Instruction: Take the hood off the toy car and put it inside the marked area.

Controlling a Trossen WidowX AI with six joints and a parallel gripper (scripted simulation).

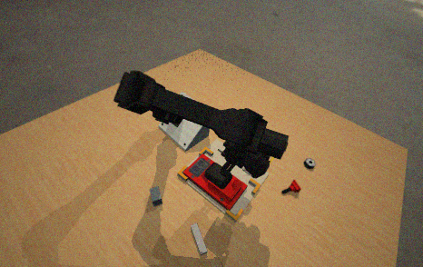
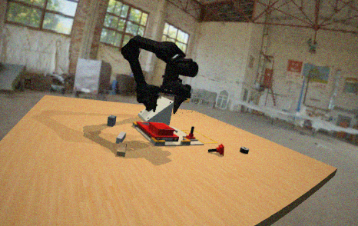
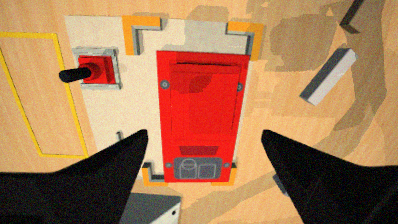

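My gripper tip is 60 mm above the red hood. The rest, counted from my gripper tip: pale fixture plate: 90 mm below, 30 mm to the left, 30 mm behind; black wheel: 330 mm to the left, 170 mm ahead, 90 mm below.
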